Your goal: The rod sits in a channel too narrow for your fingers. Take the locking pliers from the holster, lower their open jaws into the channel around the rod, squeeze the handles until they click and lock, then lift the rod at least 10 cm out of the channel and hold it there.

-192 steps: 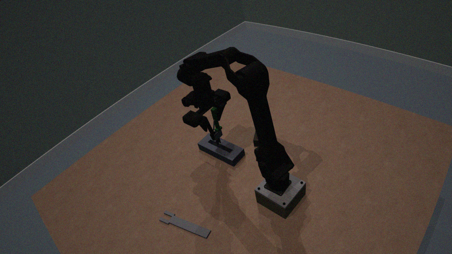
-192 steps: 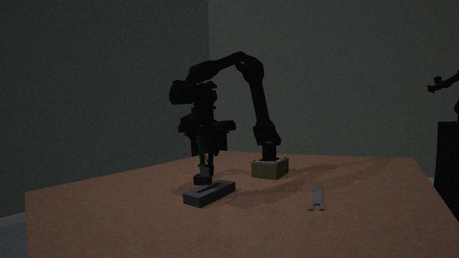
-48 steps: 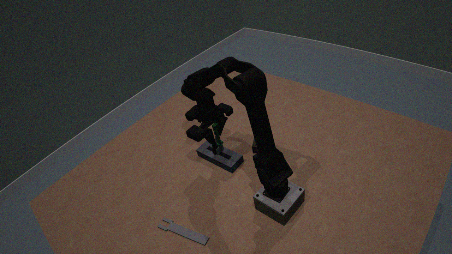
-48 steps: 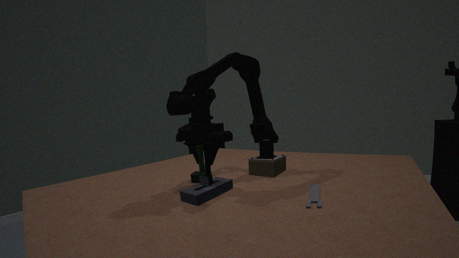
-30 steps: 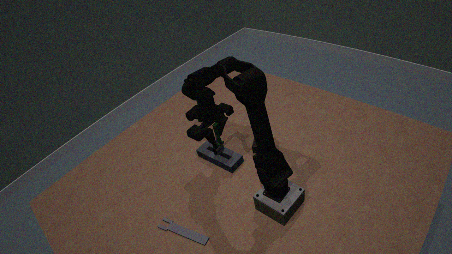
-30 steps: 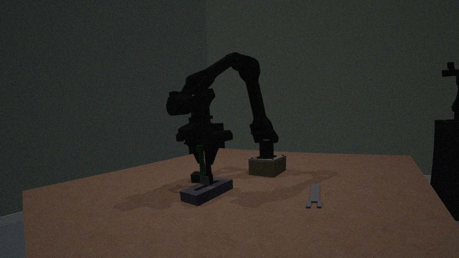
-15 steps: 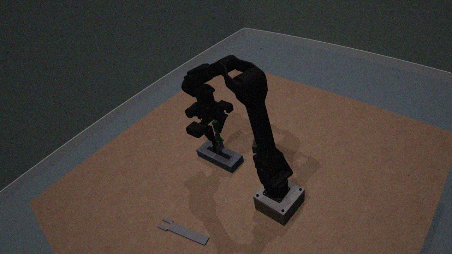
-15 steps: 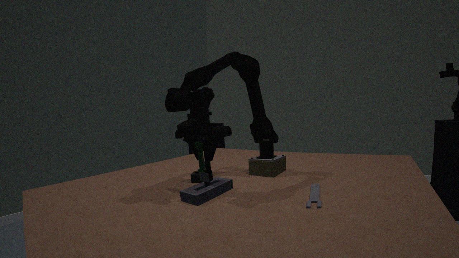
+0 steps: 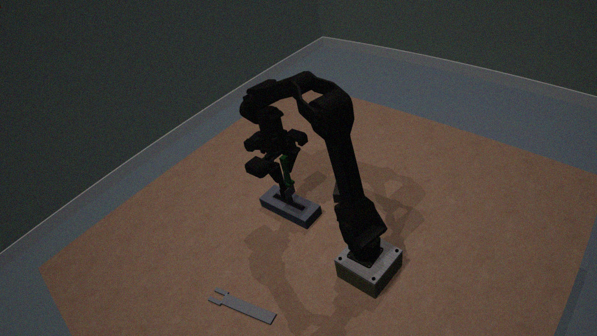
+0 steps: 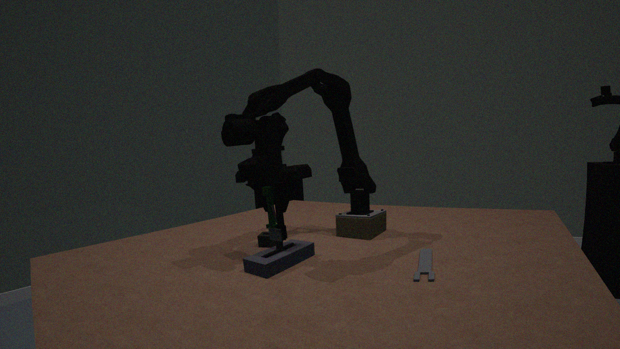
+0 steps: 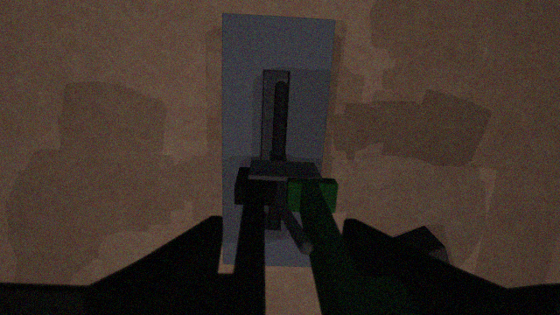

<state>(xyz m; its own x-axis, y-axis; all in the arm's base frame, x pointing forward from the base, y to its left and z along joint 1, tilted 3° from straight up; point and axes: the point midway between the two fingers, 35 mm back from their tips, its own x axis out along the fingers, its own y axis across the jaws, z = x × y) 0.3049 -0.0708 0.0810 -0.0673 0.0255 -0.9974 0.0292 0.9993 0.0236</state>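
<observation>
Right now the dark rod is 90 mm below my gripper tip. Also, from my gripper tip: flat grey forked plate 330 mm to the left, 120 mm below, 80 mm behind; grey channel block 110 mm below; dark holster 120 mm to the right, 120 mm below, 100 mm behind.
</observation>
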